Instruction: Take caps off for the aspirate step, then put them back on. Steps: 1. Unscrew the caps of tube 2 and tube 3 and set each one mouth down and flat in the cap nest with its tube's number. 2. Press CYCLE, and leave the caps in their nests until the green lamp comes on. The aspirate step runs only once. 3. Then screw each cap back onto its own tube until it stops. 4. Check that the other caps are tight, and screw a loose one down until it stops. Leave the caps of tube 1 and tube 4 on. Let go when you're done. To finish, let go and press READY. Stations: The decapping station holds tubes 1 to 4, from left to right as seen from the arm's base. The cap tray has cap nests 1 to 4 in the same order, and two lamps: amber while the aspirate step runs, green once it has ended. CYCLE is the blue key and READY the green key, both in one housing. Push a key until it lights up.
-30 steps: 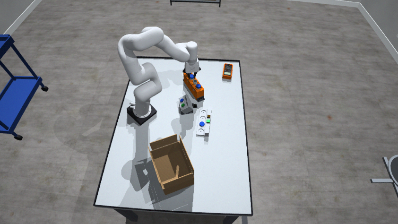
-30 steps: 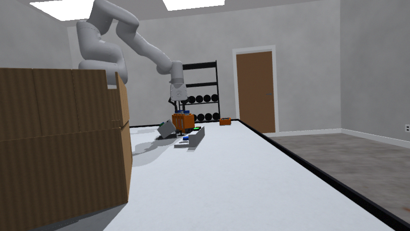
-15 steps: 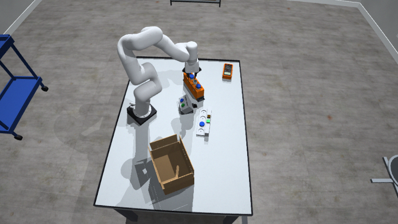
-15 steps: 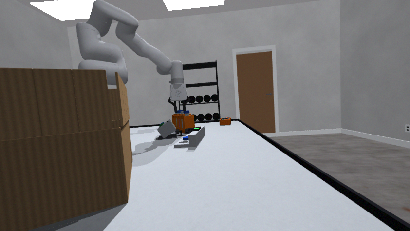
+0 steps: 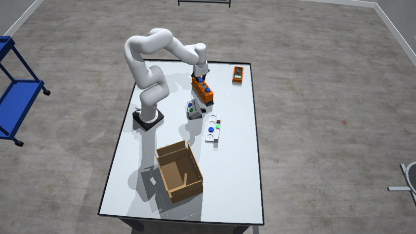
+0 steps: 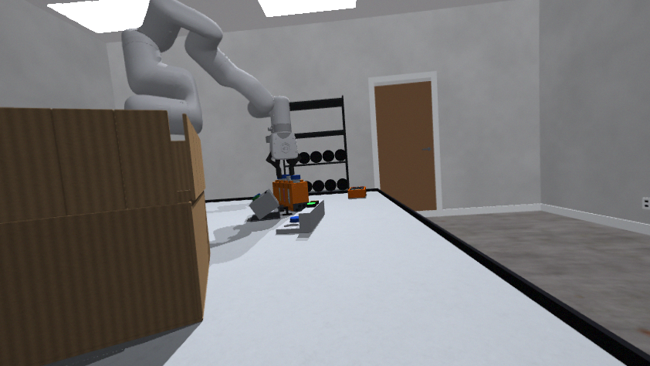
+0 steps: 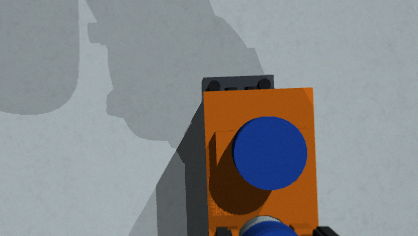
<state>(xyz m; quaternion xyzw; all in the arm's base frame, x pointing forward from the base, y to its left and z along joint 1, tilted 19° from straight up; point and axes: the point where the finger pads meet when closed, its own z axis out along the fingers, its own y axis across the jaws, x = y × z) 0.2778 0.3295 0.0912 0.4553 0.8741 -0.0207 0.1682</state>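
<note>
The blue cap lies 1 cm below my hand. From my hand the other things lie so: green key (23 cm to the right, 6 cm below, 3 cm behind); then blue key (19 cm to the right, 6 cm below, 5 cm behind); then grey key housing (21 cm to the right, 8 cm below, 2 cm behind).
</note>
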